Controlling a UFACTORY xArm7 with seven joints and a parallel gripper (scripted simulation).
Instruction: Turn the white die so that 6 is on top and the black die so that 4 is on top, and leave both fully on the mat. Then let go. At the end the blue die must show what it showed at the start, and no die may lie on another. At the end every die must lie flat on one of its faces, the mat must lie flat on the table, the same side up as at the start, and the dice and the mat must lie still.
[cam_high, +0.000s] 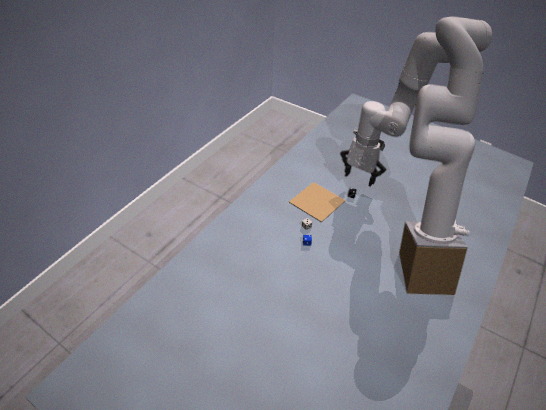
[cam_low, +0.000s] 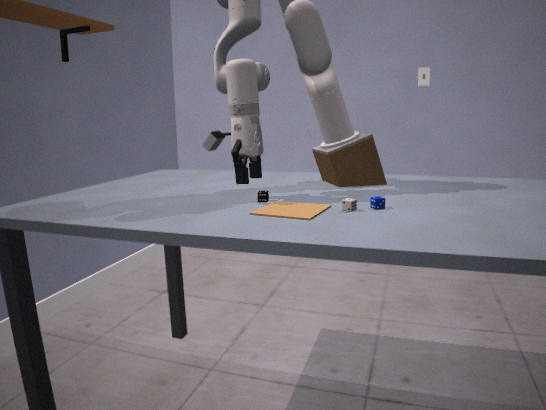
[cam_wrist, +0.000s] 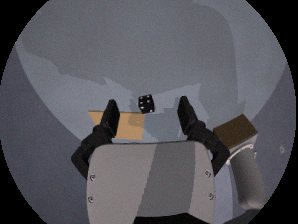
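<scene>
The black die lies 50 mm below my hand, 40 mm to the left of it and 10 mm ahead of it. Round my hand: blue die 310 mm to the left, 90 mm ahead, 50 mm below; then white die 240 mm to the left, 110 mm ahead, 50 mm below; then mat 120 mm to the left, 110 mm ahead, 60 mm below.
</scene>
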